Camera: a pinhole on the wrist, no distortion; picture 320 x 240 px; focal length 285.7 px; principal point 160.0 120.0 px. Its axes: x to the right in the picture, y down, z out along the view. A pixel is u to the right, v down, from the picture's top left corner.
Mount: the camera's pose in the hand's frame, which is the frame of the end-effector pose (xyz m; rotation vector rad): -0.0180 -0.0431 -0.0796 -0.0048 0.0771 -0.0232
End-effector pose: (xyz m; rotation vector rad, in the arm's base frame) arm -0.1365 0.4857 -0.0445 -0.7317 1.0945 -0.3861
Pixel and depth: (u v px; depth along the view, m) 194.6 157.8 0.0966
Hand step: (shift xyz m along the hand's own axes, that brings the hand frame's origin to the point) 0.0014 -0.0302 0.0157
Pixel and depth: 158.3 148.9 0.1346
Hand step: -0.0081 -0.0289 0.0546
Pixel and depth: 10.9 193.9 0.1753
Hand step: -0.0946 0.0051 0.1020
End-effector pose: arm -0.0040 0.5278 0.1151 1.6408 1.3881 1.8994
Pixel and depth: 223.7 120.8 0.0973
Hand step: 0.0111 -0.0430 0.0157
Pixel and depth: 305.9 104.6 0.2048
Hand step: 0.1018 -0.0558 0.1166
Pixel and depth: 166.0 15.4 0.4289
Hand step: 0.0204 -0.1986 0.3482
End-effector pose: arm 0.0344 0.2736 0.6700 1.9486 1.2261 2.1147
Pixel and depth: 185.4 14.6 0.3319
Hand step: 0.0342 -0.1649 0.2497
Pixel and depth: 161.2 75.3 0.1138
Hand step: -0.0092 -0.0605 0.0339
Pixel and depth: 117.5 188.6 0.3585
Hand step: -0.0415 0.0456 0.2814
